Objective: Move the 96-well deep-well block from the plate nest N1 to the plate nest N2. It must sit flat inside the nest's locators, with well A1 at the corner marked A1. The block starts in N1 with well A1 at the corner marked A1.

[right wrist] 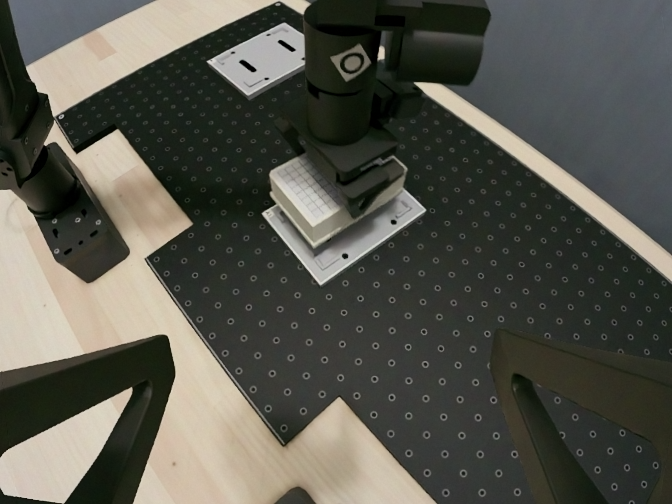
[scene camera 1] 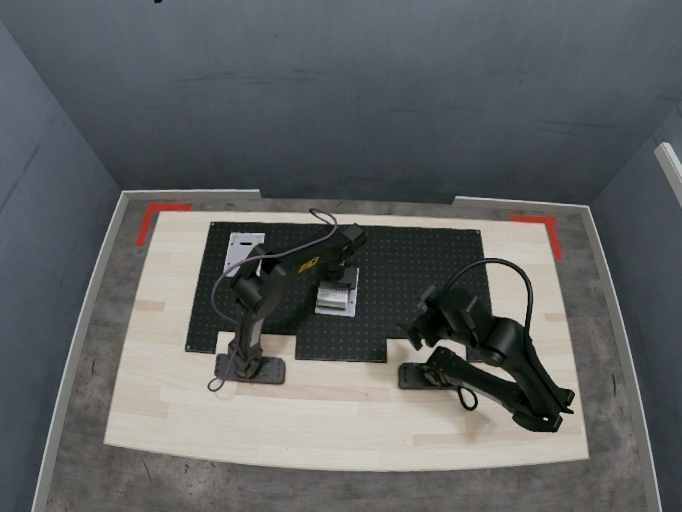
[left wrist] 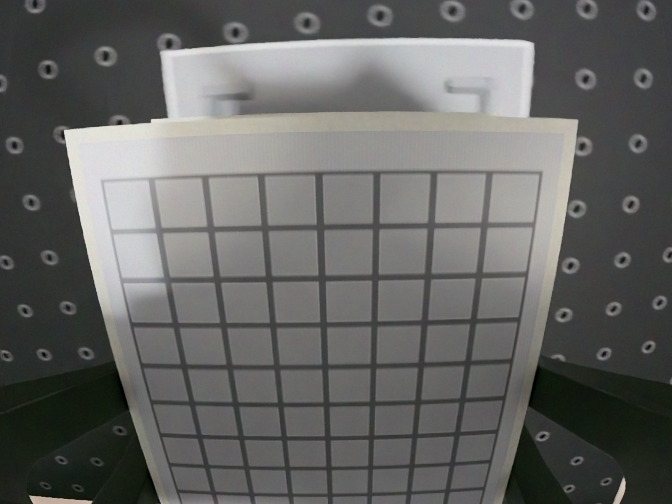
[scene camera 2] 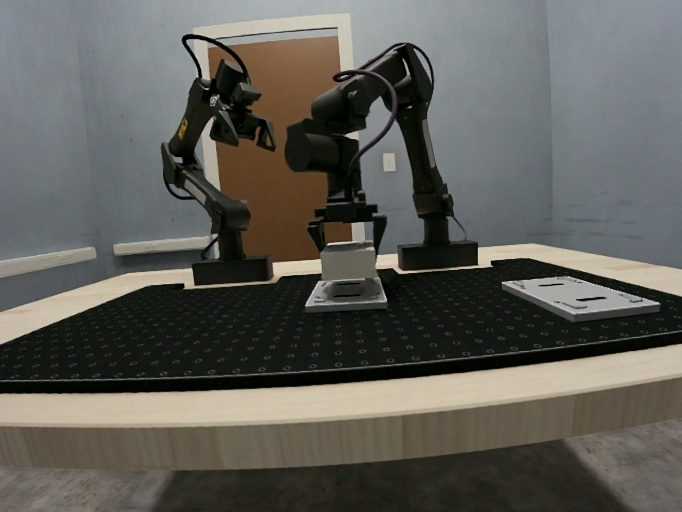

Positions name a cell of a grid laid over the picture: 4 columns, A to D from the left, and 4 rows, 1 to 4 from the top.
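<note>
You'd see my left gripper (scene camera 1: B3) (right wrist: B2) (left wrist: B3), and there's my right gripper (scene camera 2: B2) (right wrist: B3) too. There's also a white deep-well block (left wrist: B3) (right wrist: B2).
</note>
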